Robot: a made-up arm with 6 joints.
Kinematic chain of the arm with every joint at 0, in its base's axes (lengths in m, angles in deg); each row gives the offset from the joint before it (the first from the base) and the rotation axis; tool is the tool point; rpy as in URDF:
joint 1: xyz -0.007 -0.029 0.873 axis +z
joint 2: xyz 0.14 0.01 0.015 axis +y
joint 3: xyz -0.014 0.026 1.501 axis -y
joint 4: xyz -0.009 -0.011 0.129 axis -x
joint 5: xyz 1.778 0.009 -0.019 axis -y
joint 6: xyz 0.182 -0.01 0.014 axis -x
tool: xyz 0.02 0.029 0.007 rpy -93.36 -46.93 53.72
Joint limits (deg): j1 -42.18..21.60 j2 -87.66..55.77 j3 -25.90..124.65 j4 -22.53..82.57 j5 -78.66..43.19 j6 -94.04..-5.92
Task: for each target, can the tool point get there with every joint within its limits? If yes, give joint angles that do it. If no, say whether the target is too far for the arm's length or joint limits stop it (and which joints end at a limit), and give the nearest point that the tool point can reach.
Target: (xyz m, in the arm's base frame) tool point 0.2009 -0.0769 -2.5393
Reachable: no: joint limits stop it (at a limit: joint 2, joint 3) | nearest point 1.5836 -0.3955 -0.1679 | short by 2.764 m
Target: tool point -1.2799 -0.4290 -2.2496
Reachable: no: joint limits stop it (at a limit: joint 2, joint 3, joint 5) | nearest point -2.6829 -0.8699 -0.3097 | short by 2.434 m
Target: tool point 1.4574 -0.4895 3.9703
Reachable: yes | joints -16.16 10.35 62.92 46.71 -30.50 -70.82
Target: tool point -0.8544 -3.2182 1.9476
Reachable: no: joint limits stop it (at a limit: joint 1, joint 2, joint 4, joint 5, joint 6) | nearest point -2.0758 -1.0439 2.5117 | short by 2.557 m
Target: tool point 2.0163 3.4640 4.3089
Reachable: no: too far | nearest point 2.1495 1.0131 3.4292 | short by 2.607 m
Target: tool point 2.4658 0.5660 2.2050
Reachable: yes | joints 11.00 18.23 10.05 52.92 24.13 -19.49
